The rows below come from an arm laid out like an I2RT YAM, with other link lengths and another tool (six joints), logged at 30 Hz.
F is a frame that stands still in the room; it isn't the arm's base.
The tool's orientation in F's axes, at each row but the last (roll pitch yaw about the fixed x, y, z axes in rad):
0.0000, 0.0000, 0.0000
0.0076, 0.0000, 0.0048
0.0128, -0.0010, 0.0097
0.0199, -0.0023, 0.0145
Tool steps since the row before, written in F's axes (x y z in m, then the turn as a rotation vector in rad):
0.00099, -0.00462, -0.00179, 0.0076, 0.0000, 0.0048
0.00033, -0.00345, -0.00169, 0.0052, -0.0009, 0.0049
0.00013, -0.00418, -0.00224, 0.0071, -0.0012, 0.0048
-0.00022, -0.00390, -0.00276, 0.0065, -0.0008, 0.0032
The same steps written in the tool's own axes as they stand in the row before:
0.00099, -0.00462, -0.00179, 0.0076, 0.0000, 0.0048
0.00031, -0.00346, -0.00166, 0.0052, -0.0009, 0.0049
0.00009, -0.00421, -0.00219, 0.0071, -0.0012, 0.0048
-0.00028, -0.00395, -0.00268, 0.0065, -0.0008, 0.0032

